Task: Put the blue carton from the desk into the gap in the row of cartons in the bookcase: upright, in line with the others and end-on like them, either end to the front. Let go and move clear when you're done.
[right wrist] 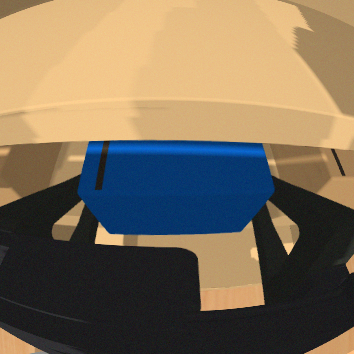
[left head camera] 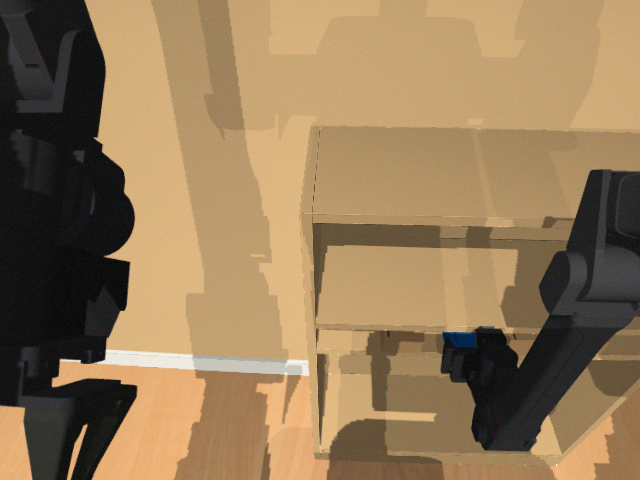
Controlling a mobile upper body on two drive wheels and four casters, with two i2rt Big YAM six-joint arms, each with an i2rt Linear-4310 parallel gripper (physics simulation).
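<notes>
The blue carton (left head camera: pixel 460 338) (right wrist: pixel 177 187) is partly under the bookcase's middle board, its near end showing and its far part hidden. In the right wrist view a dark stripe runs along its top at the left. My right gripper (left head camera: pixel 464 351) (right wrist: pixel 175 175) is shut on the blue carton, one finger at each side, in front of the compartment. A tan carton (left head camera: pixel 403 342) (right wrist: pixel 30 167) stands to the left of it, and another tan carton (left head camera: pixel 523 345) (right wrist: pixel 312 170) to the right, both in shade. My left gripper (left head camera: pixel 77 439) is open at the lower left, its fingertips cut off.
The bookcase (left head camera: pixel 308 289) stands against the wall. Its middle board (left head camera: pixel 377 326) (right wrist: pixel 175 120) runs just above the blue carton, and a lower board (left head camera: pixel 356 364) lies below. My right arm crosses the bookcase's right part. A white skirting board (left head camera: pixel 206 361) runs left of it.
</notes>
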